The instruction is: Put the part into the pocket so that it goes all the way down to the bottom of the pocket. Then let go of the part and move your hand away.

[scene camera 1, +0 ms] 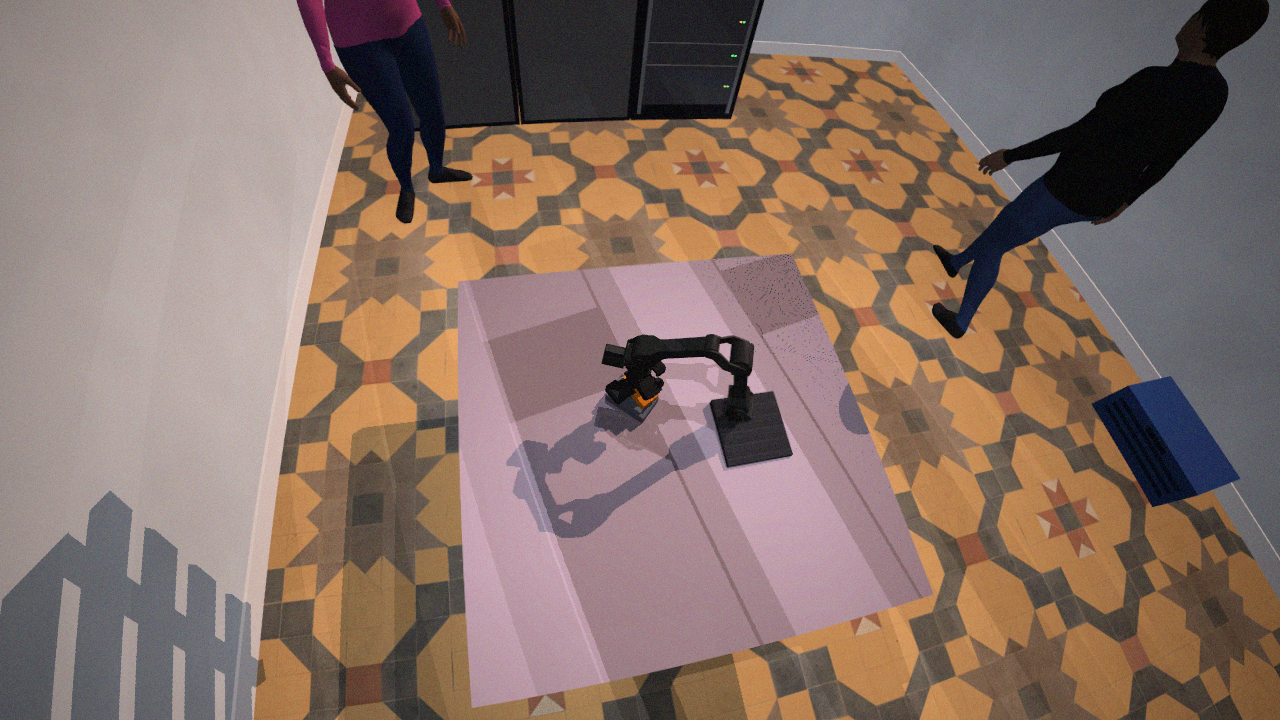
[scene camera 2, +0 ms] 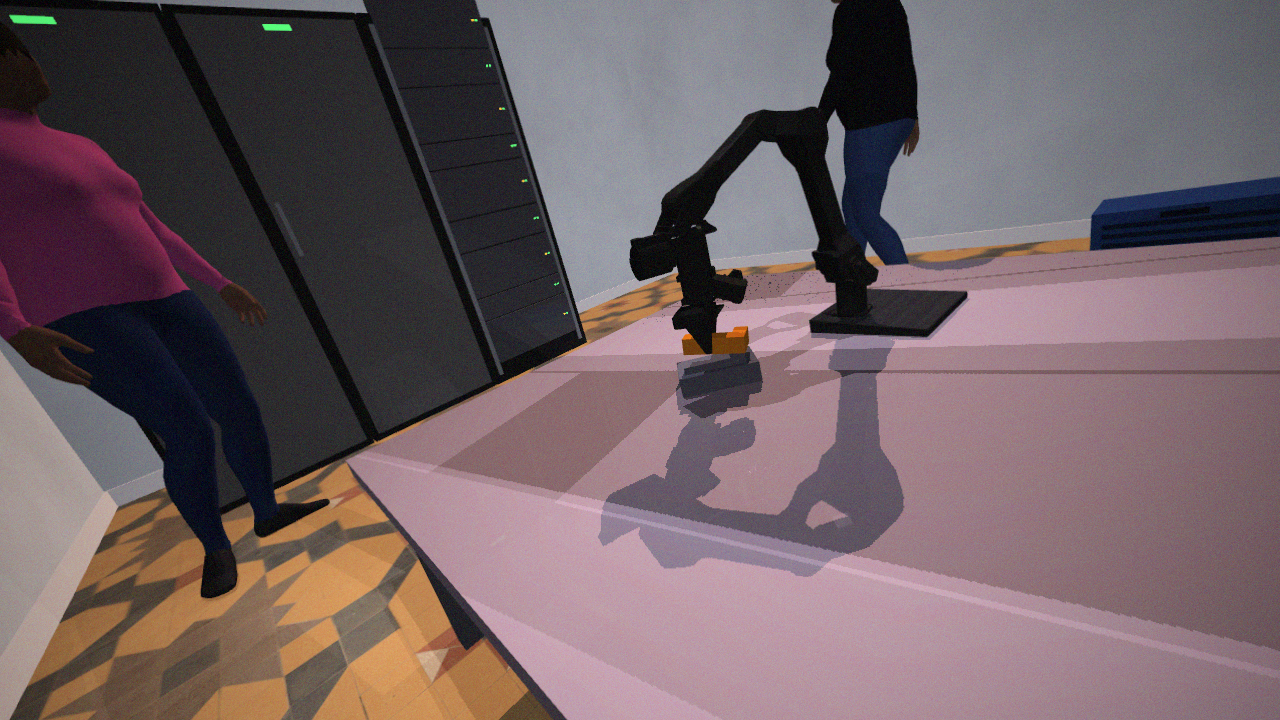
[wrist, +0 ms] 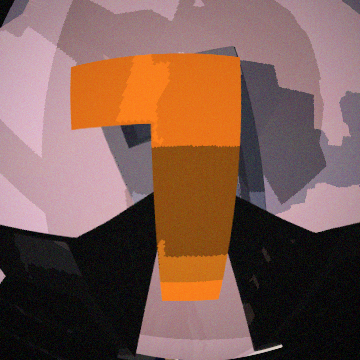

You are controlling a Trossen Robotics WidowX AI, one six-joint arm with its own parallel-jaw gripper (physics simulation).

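Places are measured from the arm's base along level axes (x ahead, y left, z up), in metres.
Pixels of known places: gripper, fingertip midpoint: (scene camera 1: 632, 391) (scene camera 2: 710, 350) (wrist: 189, 198); arm's base, origin of the base link: (scene camera 1: 736, 413) (scene camera 2: 851, 310).
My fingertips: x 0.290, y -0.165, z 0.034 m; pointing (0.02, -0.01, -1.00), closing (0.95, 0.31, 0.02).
Ahead of a thing's pixels: the offset from my fingertips to its top centre. Level surfaces: height alone.
The part is an orange L-shaped block @(dz +0.033, dx -0.017, dy +0.004 m) (scene camera 1: 642, 400) (scene camera 2: 731, 342) (wrist: 196, 105). My gripper (scene camera 1: 637, 388) (scene camera 2: 707, 345) (wrist: 189, 198) points down and is shut on the part's long leg, with a black finger on each side. The dark grey pocket block @(dz -0.021, dx +0.002, dy +0.006 m) (scene camera 1: 629, 411) (scene camera 2: 721, 377) (wrist: 131, 172) is on the table, right below the part. In the wrist view its edges run slanted to the part's edges, and a dark bit of the pocket shows in the part's inner corner. The part hides most of the pocket; whether its underside touches the block I cannot tell.
The arm's black base plate (scene camera 1: 756, 438) (scene camera 2: 913, 313) is on the pink table @(dz -0.057 m) (scene camera 1: 537, 626) (scene camera 2: 1029, 501), to the right of the block in both scene views. Shadows of the arm cross the table. Two people, dark cabinets (scene camera 1: 577, 62) (scene camera 2: 295, 205) and a blue box (scene camera 1: 1172, 438) (scene camera 2: 1181, 214) are beyond the table.
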